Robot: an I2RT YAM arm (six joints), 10 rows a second.
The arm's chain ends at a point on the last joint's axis. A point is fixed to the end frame.
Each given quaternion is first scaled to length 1.
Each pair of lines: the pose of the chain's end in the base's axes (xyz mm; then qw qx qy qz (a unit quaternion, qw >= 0)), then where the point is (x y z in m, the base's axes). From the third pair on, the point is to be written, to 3 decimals.
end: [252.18, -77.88, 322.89, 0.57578, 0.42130, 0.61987, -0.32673]
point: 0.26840 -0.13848 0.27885
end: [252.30, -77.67, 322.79, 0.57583, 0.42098, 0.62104, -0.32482]
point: 0.26875 -0.13809 0.27859
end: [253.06, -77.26, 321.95, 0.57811, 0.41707, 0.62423, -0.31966]
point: 0.270 -0.137 0.278
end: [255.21, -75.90, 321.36, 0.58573, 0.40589, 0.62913, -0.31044]
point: 0.275 -0.136 0.277
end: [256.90, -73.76, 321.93, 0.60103, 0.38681, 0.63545, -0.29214]
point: 0.281 -0.132 0.279
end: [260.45, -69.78, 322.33, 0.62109, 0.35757, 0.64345, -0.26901]
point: 0.290 -0.127 0.281
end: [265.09, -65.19, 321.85, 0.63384, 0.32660, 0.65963, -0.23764]
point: 0.300 -0.119 0.280
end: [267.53, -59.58, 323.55, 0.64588, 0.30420, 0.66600, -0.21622]
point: 0.306 -0.111 0.282
